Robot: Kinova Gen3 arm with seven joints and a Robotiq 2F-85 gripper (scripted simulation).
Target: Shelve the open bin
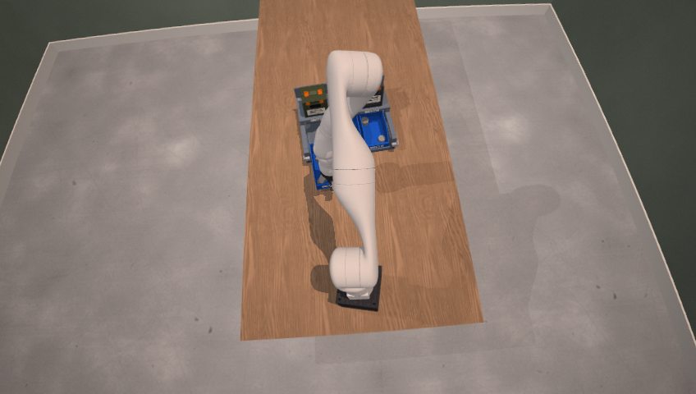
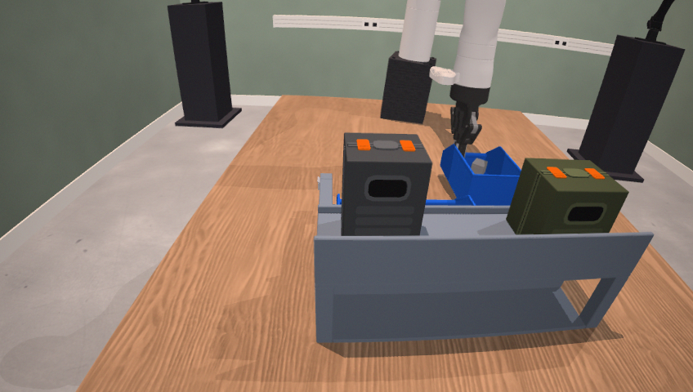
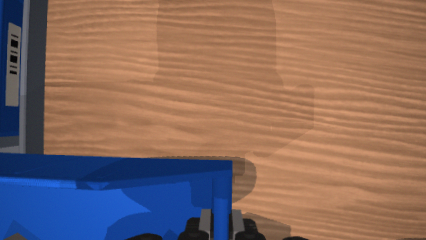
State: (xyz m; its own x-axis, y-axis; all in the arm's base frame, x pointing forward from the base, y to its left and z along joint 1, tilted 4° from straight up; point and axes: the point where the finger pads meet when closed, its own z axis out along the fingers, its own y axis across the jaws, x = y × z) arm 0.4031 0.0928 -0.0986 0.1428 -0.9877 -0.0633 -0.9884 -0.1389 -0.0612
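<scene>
Now: the grey part 12 cm ahead of my hand, 6 cm to the left of it and 3 cm below it. The rest, counted from my hand: grey shelf (27 cm ahead, 6 cm to the right).
</scene>
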